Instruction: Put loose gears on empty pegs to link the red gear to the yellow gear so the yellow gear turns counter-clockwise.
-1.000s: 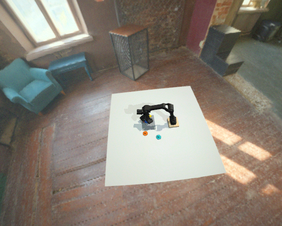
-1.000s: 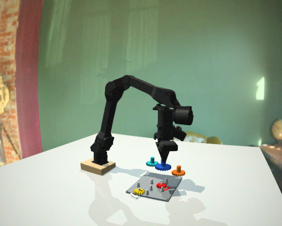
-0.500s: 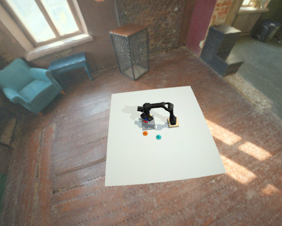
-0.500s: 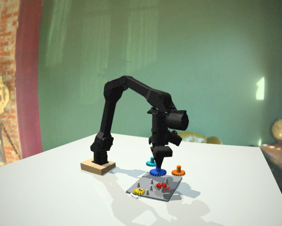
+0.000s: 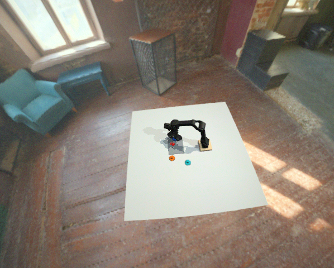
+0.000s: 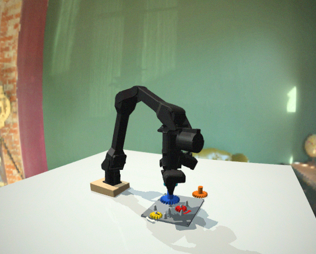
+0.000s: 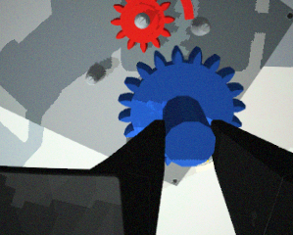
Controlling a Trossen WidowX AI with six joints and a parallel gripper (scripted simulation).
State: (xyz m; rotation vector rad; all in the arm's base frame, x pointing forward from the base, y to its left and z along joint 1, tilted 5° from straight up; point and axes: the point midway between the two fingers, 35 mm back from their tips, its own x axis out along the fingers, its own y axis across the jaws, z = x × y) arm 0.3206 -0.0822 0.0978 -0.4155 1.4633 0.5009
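The red gear lies 70 mm below my gripper tip, 40 mm to the left of it and 20 mm ahead of it. Round my gripper tip: white arrow 80 mm below, 70 mm to the right, 40 mm behind; yellow gear 70 mm below, 40 mm to the right, 30 mm behind; blue gear 10 mm below.
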